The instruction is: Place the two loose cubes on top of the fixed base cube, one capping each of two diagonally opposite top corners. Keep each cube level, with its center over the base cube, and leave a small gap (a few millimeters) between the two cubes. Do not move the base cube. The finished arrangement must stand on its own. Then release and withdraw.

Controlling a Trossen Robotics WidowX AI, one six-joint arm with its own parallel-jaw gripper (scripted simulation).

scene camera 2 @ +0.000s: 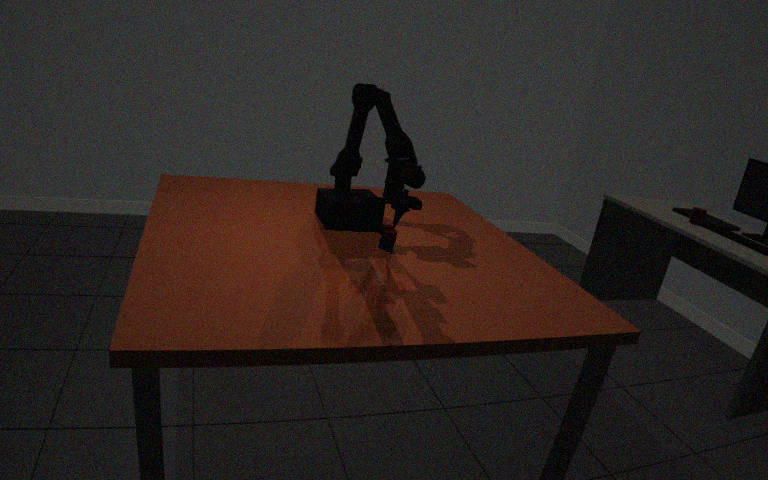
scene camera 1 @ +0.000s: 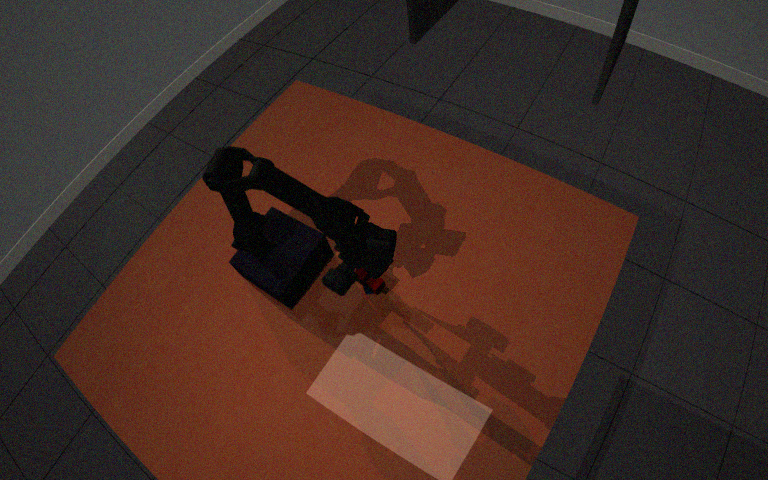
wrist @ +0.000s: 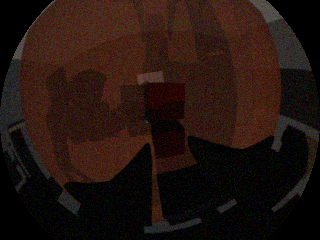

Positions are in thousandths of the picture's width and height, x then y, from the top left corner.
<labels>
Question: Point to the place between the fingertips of my gripper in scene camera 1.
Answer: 471, 570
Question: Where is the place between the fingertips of my gripper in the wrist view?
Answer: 530, 598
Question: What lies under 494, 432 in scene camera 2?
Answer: My gripper.
</labels>
